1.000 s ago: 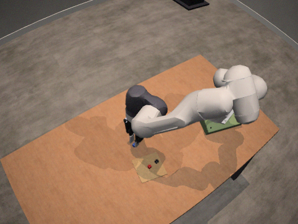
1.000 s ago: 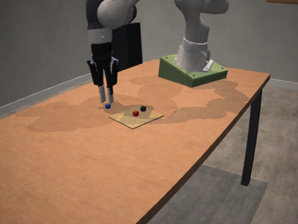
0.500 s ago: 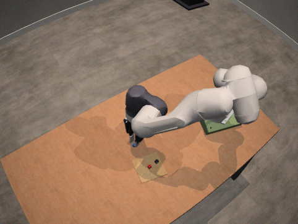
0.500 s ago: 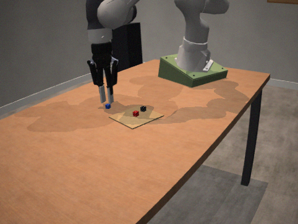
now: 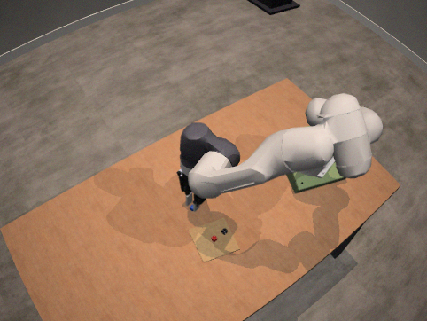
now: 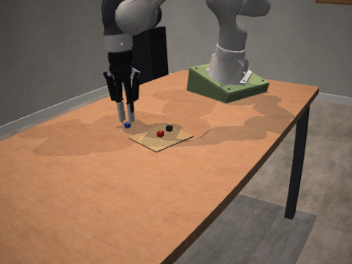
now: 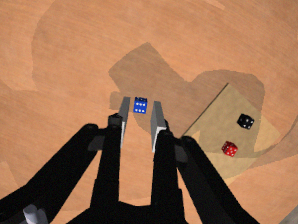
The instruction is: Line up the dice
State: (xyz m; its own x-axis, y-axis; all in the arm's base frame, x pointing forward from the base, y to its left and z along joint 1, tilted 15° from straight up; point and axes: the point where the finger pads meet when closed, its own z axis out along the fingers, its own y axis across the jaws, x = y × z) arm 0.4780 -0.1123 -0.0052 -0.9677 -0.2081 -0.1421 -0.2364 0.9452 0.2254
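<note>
Now: hand 5 cm above the blue die. Round my hand: red die: 15 cm to the left, 4 cm below, 1 cm ahead; tan mat: 15 cm to the left, 5 cm below, 1 cm ahead; black die: 14 cm to the left, 4 cm below, 4 cm behind.
</note>
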